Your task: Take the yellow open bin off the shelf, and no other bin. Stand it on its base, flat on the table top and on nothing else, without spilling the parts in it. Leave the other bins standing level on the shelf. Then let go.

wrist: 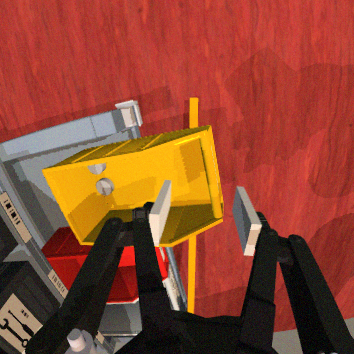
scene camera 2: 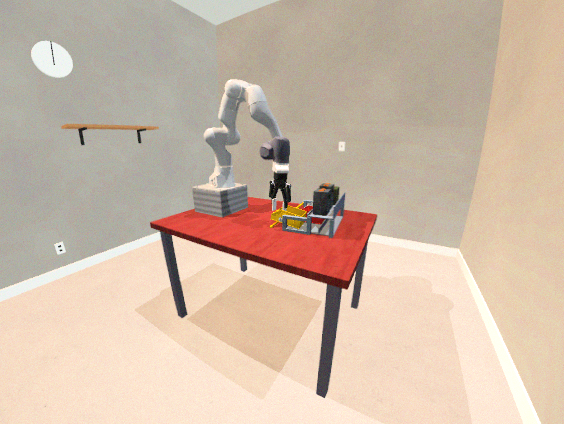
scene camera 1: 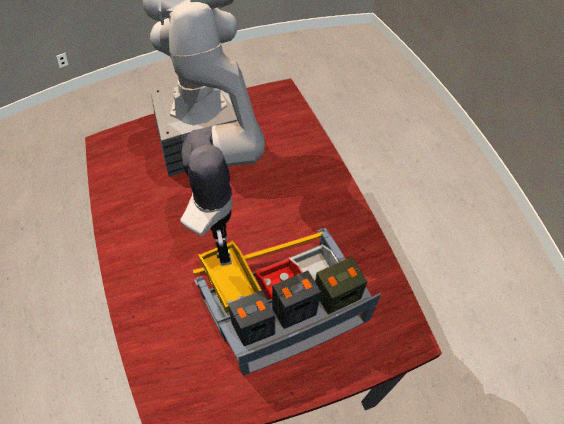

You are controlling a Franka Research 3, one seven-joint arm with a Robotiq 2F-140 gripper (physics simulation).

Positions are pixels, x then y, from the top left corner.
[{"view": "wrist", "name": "gripper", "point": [202,195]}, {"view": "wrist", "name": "yellow open bin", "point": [137,167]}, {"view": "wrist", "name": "red bin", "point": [62,250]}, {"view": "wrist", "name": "yellow rail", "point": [191,241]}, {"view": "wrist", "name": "pale grey open bin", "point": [124,318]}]
